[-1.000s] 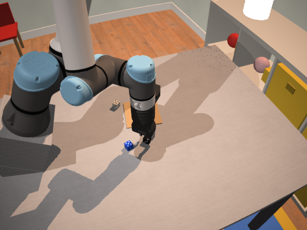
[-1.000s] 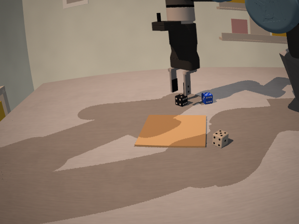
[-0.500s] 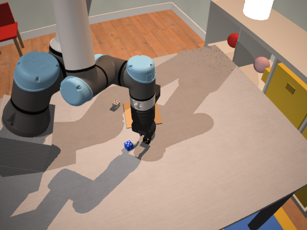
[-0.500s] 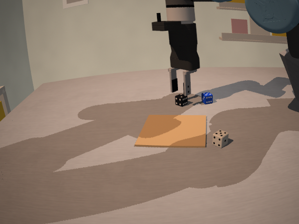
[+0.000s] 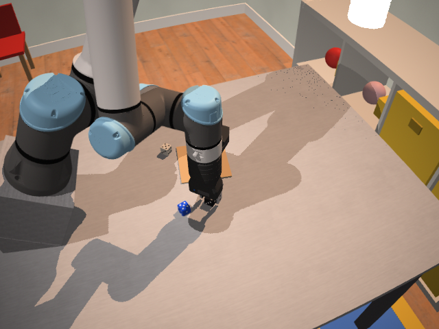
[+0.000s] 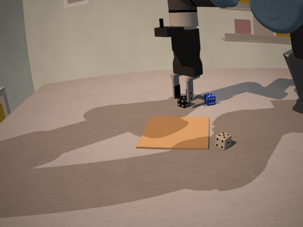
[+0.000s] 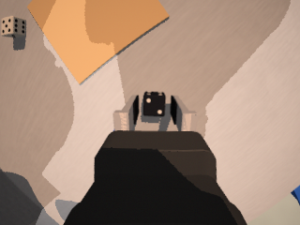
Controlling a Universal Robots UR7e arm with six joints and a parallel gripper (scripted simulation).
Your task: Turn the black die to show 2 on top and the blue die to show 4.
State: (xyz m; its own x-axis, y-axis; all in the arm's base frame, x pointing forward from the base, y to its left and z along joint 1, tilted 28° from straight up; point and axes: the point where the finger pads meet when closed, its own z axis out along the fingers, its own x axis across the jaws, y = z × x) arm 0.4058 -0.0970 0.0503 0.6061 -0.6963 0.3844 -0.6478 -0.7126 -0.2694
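Right now the black die is 20 mm below my hand. Also, from my hand: white die: 50 mm behind, 220 mm to the left, 20 mm below; then blue die: 70 mm behind, 20 mm below; then orange mat: 30 mm ahead, 140 mm to the left, 30 mm below.
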